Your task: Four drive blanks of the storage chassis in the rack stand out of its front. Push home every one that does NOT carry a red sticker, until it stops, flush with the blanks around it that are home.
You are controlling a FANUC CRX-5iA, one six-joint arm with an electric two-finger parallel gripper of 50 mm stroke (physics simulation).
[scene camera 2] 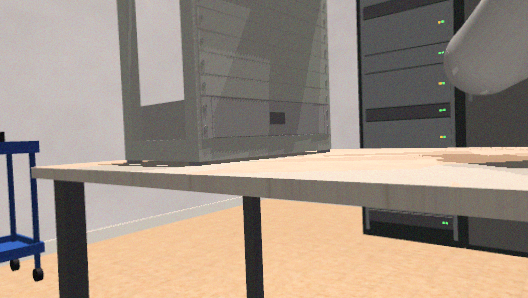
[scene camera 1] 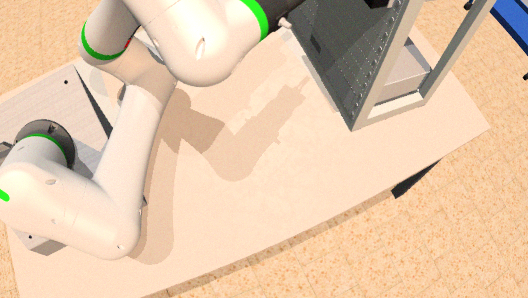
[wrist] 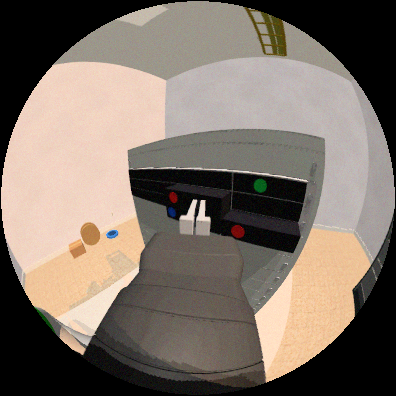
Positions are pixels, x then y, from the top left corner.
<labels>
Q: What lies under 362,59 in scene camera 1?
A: A rack.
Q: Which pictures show the rack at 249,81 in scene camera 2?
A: Scene camera 2, scene camera 1 and the wrist view: all of them.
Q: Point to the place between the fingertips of my gripper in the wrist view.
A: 198,207
</labels>
